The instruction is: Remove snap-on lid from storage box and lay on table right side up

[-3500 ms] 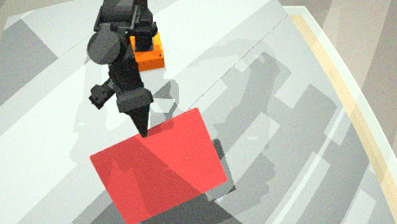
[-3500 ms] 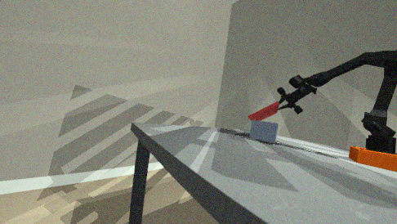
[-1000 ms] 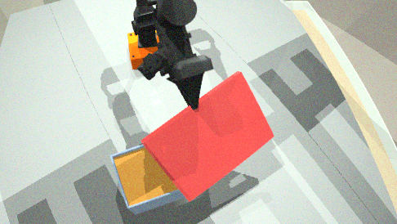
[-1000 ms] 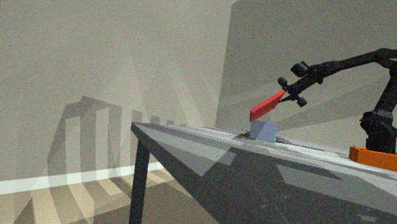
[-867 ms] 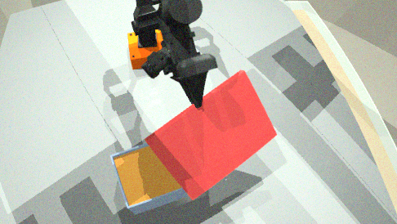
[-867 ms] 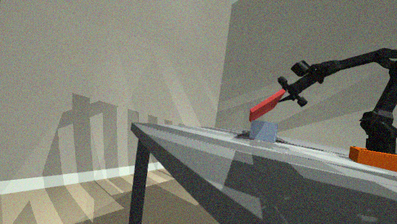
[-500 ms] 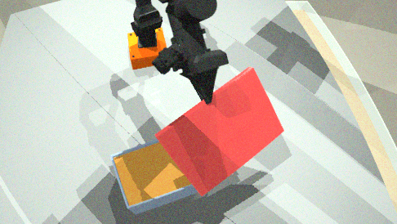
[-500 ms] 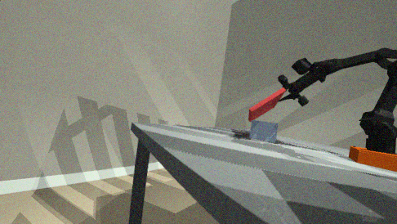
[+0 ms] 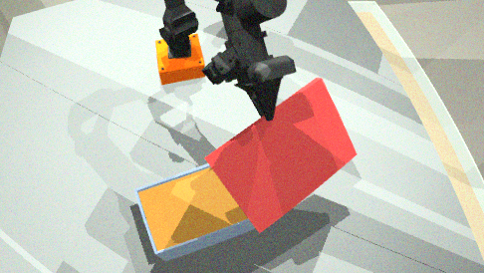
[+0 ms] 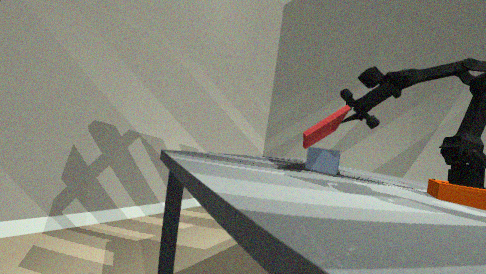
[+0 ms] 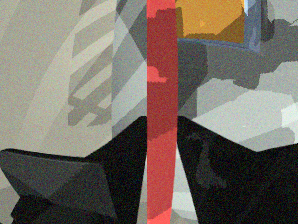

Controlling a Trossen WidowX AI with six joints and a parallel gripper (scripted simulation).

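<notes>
The red lid is 5 cm below my gripper tip, 5 cm ahead of it and 4 cm to the left of it. The rest, counted from my gripper tip: storage box: 18 cm below, 14 cm to the right, 10 cm ahead.
</notes>
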